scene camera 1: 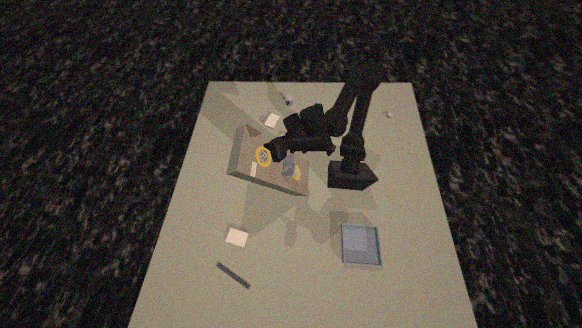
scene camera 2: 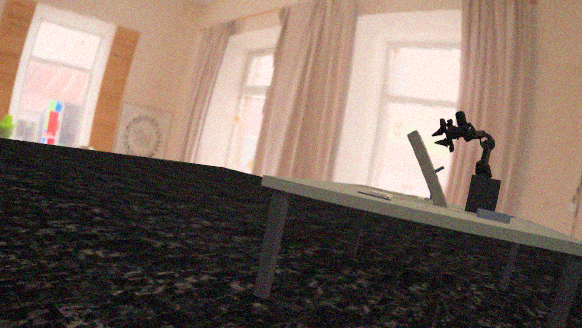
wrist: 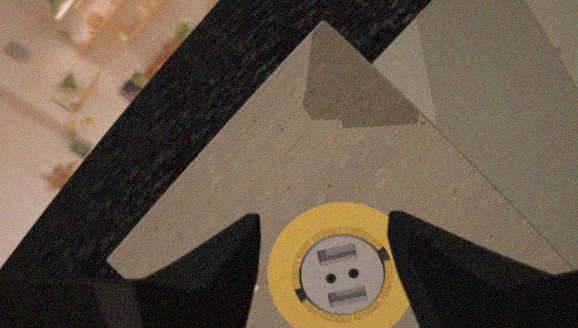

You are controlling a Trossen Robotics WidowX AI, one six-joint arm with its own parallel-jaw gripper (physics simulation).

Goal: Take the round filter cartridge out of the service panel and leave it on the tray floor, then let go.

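Note:
The round grey filter cartridge [scene camera 1: 263,156] [wrist: 342,275] sits in a yellow ring in the tilted service panel [scene camera 1: 243,160] [scene camera 2: 425,165] [wrist: 240,165]. Its face shows two slots and two dark holes. My gripper [scene camera 1: 273,152] [scene camera 2: 435,139] [wrist: 324,224] is partly open and empty, in front of the panel's upper part. In the wrist view the cartridge shows low between the fingers, and the right finger overlaps the yellow ring's edge. Scene camera 2 shows a gap between fingertips and panel. The blue-grey tray [scene camera 1: 360,256] [scene camera 2: 494,216] lies on the table, apart from the panel.
A blue-grey part [scene camera 1: 289,165] sticks out from the panel beside a second yellow ring [scene camera 1: 297,173]. The arm's black base [scene camera 1: 350,176] stands right of the panel. Pale blocks [scene camera 1: 272,120] [scene camera 1: 237,237], a dark bar [scene camera 1: 233,275] and a small cylinder [scene camera 1: 289,101] lie around.

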